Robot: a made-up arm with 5 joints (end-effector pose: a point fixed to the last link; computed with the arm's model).
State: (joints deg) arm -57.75 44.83 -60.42 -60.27 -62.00
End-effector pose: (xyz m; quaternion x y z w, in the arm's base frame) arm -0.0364 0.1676 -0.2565 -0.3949 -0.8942 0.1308 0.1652
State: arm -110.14 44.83 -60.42 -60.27 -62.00
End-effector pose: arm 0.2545 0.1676 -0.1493 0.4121 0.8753 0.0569 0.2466
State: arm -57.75 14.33 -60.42 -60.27 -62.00
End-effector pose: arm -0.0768 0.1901 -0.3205 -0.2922 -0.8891 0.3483 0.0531
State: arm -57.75 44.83 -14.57 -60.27 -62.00
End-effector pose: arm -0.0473 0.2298 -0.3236 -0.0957 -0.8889 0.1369 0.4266
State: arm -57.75 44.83 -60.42 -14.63 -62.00
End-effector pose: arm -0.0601 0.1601 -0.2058 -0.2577 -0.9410 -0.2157 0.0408
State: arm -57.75 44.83 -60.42 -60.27 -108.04
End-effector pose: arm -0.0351 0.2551 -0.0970 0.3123 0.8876 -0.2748 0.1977
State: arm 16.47 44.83 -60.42 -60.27 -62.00
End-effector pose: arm -0.3461 0.1676 0.0329 -0.2360 -0.6135 0.3426 0.6713
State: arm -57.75 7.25 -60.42 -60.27 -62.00
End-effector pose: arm -0.0867 0.1893 -0.3362 -0.2651 -0.8788 0.3958 0.0263
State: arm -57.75 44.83 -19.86 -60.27 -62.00
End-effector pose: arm -0.0426 0.2221 -0.3174 -0.1319 -0.8969 0.1373 0.3992
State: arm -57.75 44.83 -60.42 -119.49 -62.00
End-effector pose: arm -0.0475 0.1290 -0.3162 -0.4787 -0.6288 0.5422 0.2855
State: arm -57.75 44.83 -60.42 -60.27 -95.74
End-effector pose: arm -0.0246 0.2237 -0.1343 0.3399 0.9037 -0.2398 0.1015
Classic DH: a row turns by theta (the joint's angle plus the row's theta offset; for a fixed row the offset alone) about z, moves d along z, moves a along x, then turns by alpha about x. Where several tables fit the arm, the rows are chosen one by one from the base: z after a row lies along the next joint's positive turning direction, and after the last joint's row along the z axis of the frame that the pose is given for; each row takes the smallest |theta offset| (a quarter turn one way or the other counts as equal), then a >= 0, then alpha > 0; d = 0 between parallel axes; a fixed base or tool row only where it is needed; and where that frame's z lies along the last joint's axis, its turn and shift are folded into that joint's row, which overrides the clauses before.
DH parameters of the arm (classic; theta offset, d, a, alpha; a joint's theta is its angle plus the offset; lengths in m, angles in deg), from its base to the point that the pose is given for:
base (fixed): 0 0.0928 0 -90
joint 1: 0 0.0401 -0.3939 -90
joint 2: 0 0.0646 -0.1094 90
joint 3: 0 0.0898 0.0043 -90
joint 4: 0 -0.1088 0.1033 90
joint 5: 0 0.068 -0.23 90
tool (fixed): 0 -0.0348 0 0

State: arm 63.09 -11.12 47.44 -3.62 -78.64
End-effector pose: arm -0.4464 0.1739 0.4954 0.1023 0.2749 0.0634 0.9539
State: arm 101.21 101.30 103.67 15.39 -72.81
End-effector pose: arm -0.0786 0.2565 0.3233 -0.4973 0.6374 -0.5625 0.1732
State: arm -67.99 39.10 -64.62 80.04 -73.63
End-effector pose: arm -0.0916 0.0410 -0.2436 -0.1508 0.5689 0.7371 0.3322
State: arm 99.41 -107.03 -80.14 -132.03 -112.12
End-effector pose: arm -0.1740 -0.0718 0.7080 -0.6787 0.5829 0.0468 0.4444
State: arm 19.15 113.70 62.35 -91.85 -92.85
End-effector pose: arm -0.0928 0.1708 0.0623 0.1479 -0.5954 -0.5092 0.6036
